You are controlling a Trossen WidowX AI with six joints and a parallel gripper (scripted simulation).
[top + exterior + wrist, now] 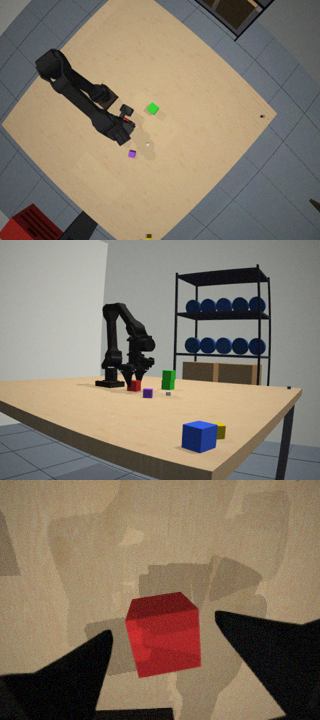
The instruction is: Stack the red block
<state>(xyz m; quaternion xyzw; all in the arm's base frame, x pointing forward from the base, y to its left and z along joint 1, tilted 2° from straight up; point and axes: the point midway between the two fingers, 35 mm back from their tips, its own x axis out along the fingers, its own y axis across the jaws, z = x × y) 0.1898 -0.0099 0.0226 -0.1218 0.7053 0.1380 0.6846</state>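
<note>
My gripper tip is now right at the red block. From my gripper tip the other things lie so: tiny white cube 18 cm ahead, 2 cm to the left, 1 cm below; yellow cube 65 cm ahead, 35 cm to the right, 1 cm below; purple cube 17 cm ahead, 8 cm to the right.
</note>
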